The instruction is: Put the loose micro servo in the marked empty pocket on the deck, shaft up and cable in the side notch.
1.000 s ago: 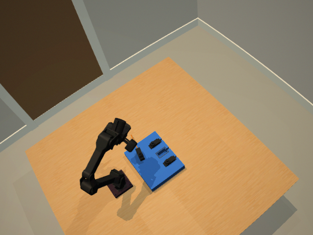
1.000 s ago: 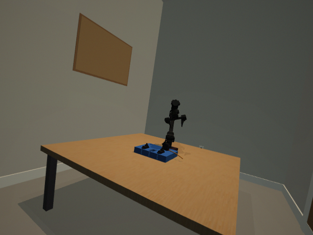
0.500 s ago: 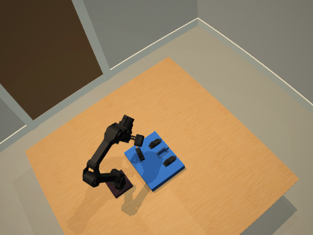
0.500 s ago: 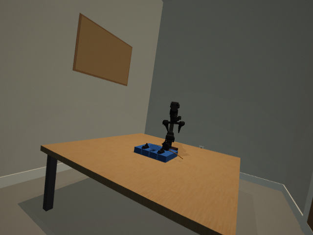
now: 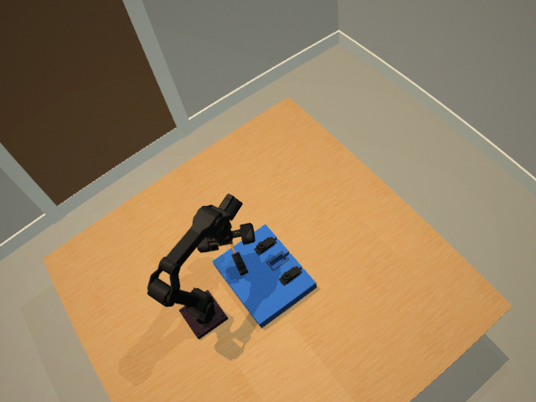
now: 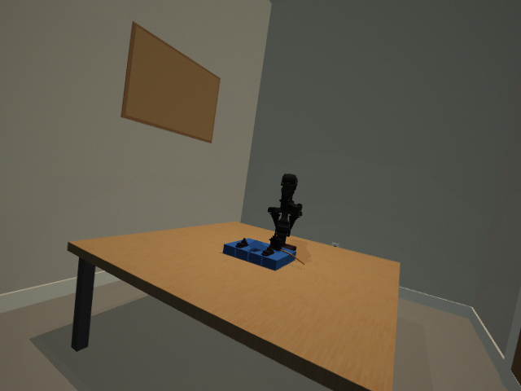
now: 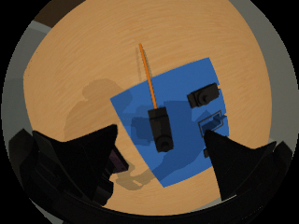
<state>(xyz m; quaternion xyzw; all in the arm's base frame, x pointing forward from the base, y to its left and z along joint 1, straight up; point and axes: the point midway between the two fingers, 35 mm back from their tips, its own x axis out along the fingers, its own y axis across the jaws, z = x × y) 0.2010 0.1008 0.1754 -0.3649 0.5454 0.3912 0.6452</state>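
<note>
My gripper tip is 14 cm above the deck, 9 cm to the left of it and 1 cm short of it.
</note>
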